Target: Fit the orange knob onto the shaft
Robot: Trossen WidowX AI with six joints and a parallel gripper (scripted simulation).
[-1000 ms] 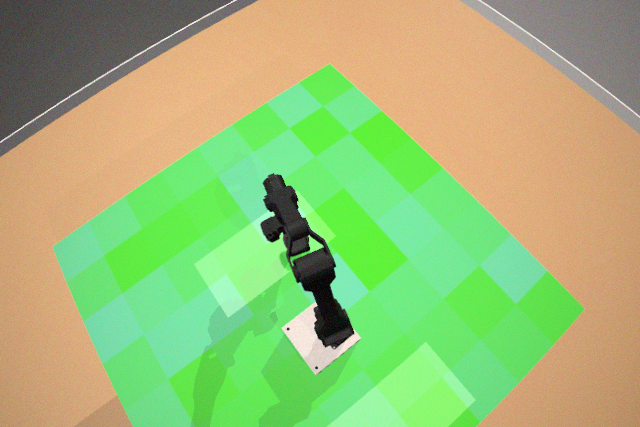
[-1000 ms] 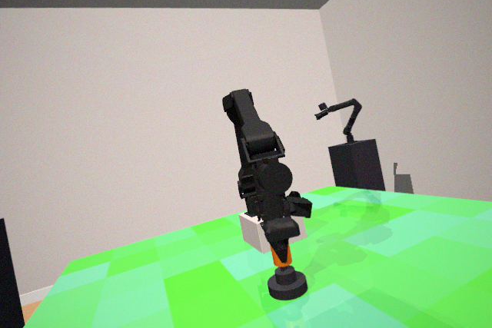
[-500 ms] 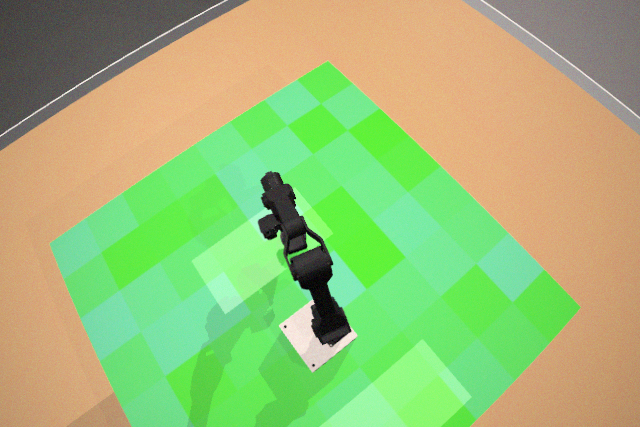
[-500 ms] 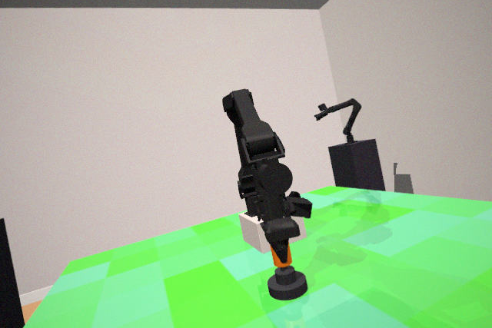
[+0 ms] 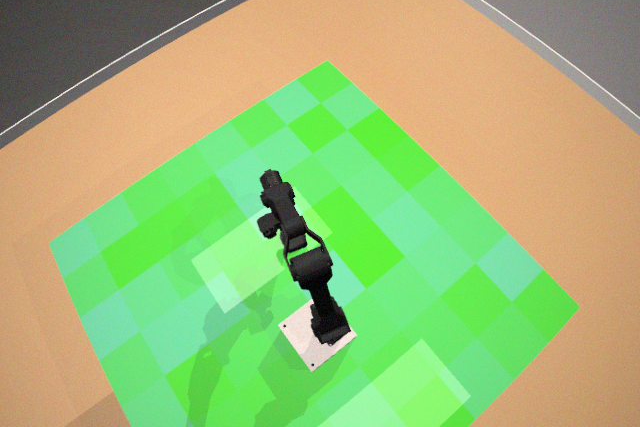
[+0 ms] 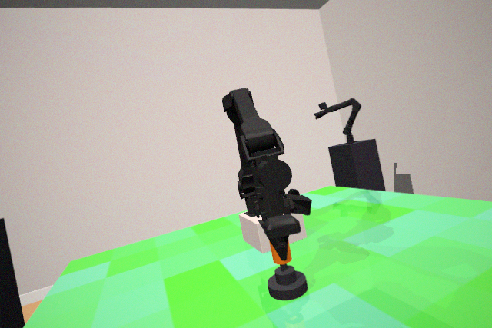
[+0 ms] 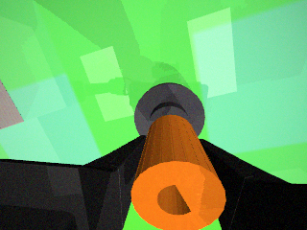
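The round pedestal lies 4 cm below my gripper tip. The rest, counted from my gripper tip: orange knob (2 cm above).
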